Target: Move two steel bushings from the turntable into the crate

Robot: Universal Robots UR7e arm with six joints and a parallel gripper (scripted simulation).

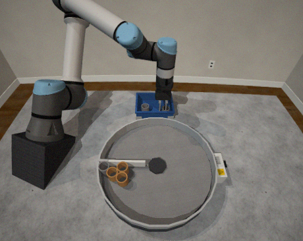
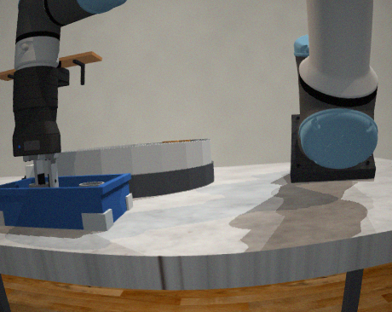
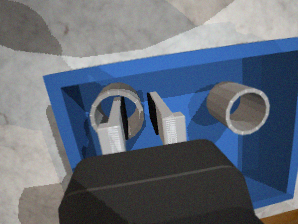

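My gripper is now 40 mm to the right of the blue crate, 40 mm past it and 20 mm above it. Also, from my hand: round turntable 310 mm to the right, 40 mm behind, 10 mm above.
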